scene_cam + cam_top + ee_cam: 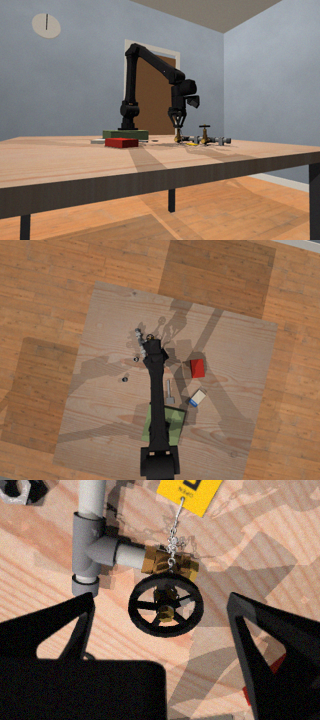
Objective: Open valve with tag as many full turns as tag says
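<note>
Right now my hand is 60 mm short of the yellow tag, 30 mm to the right of it and 80 mm above it. From my hand the other things lie so: grey tool: 200 mm behind, 160 mm to the right, 80 mm below; then red block: 20 mm ahead, 280 mm to the right, 70 mm below.
</note>
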